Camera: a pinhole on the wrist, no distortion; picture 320 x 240 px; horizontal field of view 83.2 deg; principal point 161.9 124.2 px. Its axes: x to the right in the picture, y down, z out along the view. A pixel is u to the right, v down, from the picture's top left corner.
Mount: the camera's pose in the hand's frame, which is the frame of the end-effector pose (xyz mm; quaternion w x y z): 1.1 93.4 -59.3 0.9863 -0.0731 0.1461 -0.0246
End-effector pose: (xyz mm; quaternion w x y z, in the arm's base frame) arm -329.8 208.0 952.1 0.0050 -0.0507 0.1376 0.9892
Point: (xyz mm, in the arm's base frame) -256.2 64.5 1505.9
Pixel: 57.0 162.0
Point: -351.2 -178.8 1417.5
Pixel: outside the picture
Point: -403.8 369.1 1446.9
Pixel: 116.2 58.4
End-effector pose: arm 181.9 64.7 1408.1 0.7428 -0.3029 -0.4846 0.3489
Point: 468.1 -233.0 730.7
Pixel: behind the camera
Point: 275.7 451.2 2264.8
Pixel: outside the picture
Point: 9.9 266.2 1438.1
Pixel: 192.8 125.4
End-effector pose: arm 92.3 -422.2 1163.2 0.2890 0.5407 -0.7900 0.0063
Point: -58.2 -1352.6 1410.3
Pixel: outside the picture
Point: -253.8 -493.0 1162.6
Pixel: 198.0 210.5
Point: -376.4 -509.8 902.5
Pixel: 130.1 163.0
